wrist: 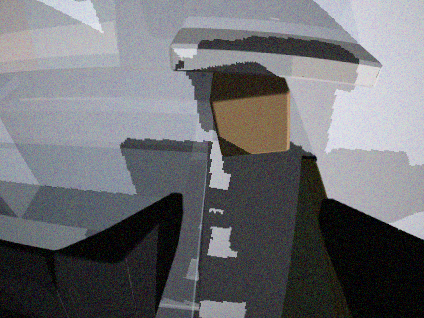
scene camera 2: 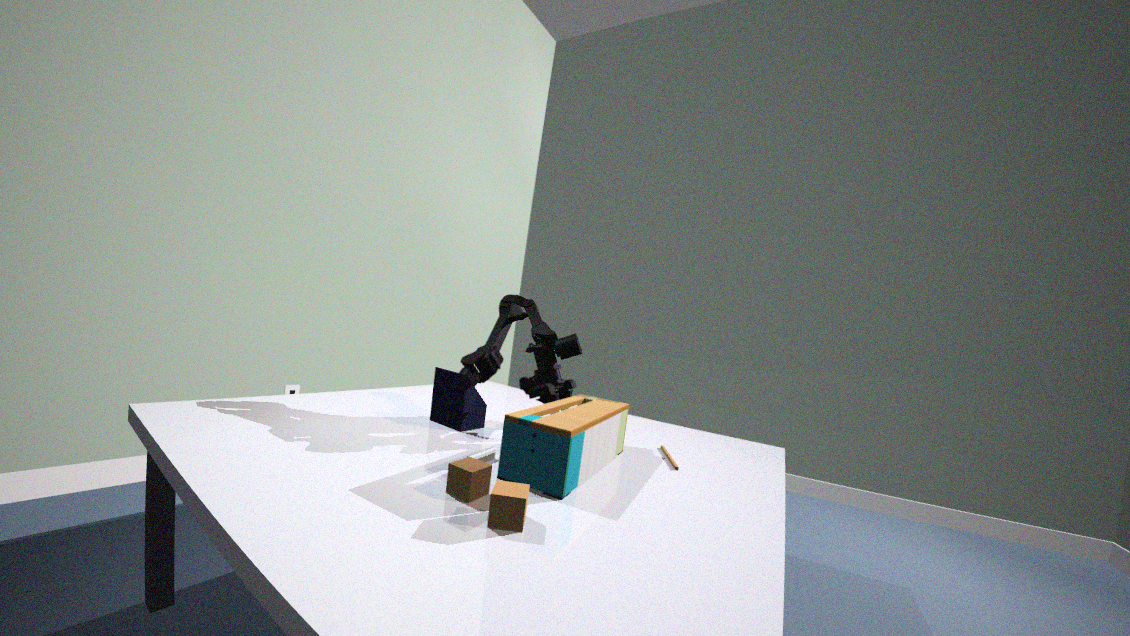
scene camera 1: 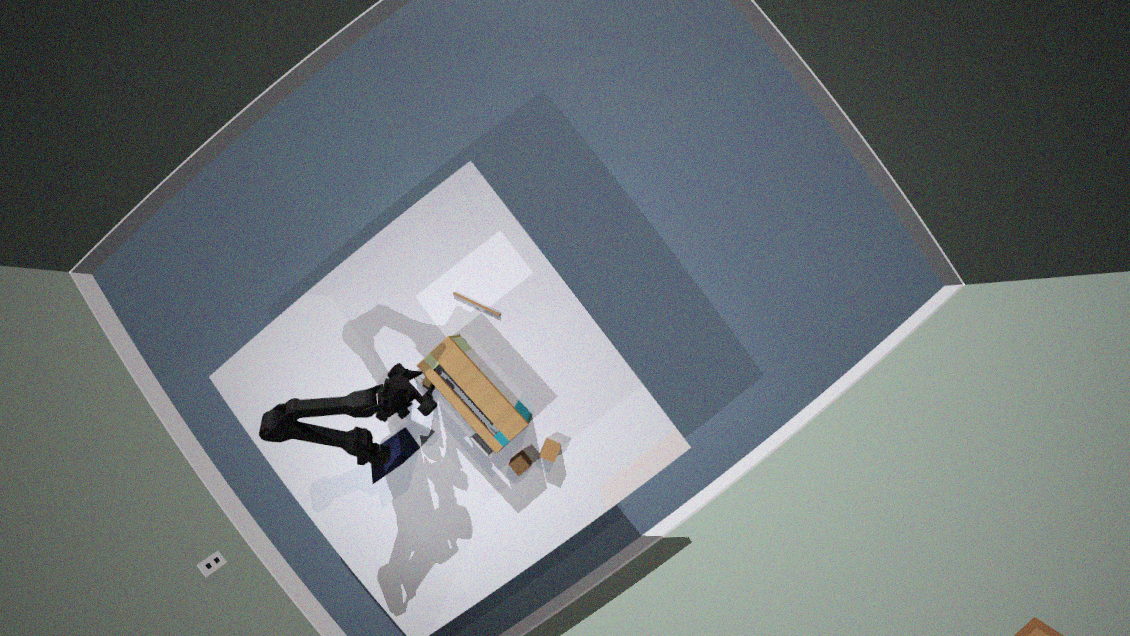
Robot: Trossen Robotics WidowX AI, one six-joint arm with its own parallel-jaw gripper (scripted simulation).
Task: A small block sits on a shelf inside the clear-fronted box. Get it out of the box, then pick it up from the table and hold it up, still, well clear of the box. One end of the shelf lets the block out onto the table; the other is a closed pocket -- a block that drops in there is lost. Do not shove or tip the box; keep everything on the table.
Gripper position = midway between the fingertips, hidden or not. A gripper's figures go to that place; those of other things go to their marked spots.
Scene:
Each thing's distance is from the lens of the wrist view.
my gripper (wrist: 252, 207): 0.10 m
tan block (wrist: 251, 113): 0.11 m

